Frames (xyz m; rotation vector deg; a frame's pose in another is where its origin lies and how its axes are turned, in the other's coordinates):
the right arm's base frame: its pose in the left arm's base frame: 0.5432 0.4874 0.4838 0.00 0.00 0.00
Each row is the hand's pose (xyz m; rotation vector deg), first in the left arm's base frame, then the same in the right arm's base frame.
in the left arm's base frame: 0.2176 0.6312 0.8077 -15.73 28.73 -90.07
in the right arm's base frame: -0.3256 0.1438 0.3239 -15.73 28.73 -90.07
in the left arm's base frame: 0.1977 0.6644 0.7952 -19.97 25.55 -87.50
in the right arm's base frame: -0.3455 0.1770 0.3114 -19.97 25.55 -87.50
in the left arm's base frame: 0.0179 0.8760 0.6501 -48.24 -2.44 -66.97
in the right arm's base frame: -0.5253 0.3886 0.1663 -48.24 -2.44 -66.97
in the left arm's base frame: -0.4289 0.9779 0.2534 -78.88 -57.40 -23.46
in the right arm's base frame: -0.9721 0.4905 -0.2304 -78.88 -57.40 -23.46
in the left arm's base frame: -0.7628 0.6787 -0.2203 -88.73 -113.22 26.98
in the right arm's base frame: -1.3060 0.1913 -0.7041 -88.73 -113.22 26.98
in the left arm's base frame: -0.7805 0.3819 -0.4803 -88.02 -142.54 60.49
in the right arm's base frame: -1.3237 -0.1055 -0.9641 -88.02 -142.54 60.49
